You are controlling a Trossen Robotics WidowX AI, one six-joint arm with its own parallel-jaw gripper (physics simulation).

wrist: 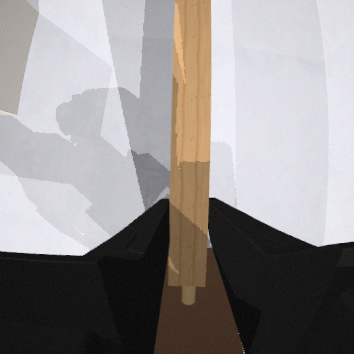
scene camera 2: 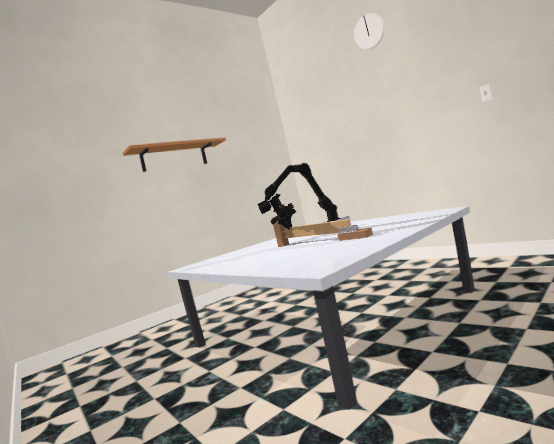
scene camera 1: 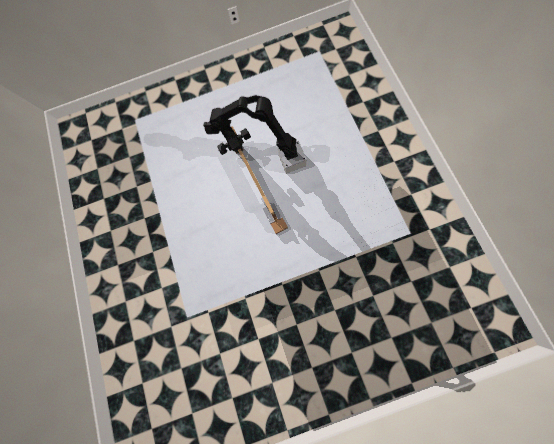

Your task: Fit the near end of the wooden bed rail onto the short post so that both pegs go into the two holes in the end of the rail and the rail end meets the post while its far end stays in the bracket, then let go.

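Observation:
The pale wooden rail runs from my gripper toward the clear bracket. My gripper is shut on the rail near its near end. The short brown post stands upright at that end. In the wrist view, one pale peg shows between the rail end and the post, so a short length of it is uncovered. The second peg and the holes are hidden. The far end is at the bracket; its exact seating is too small to tell.
A brown block lies by the bracket at the rail's far end. The arm's base stands on the white table to one side of the rail. Shadows of the arm fall across the table.

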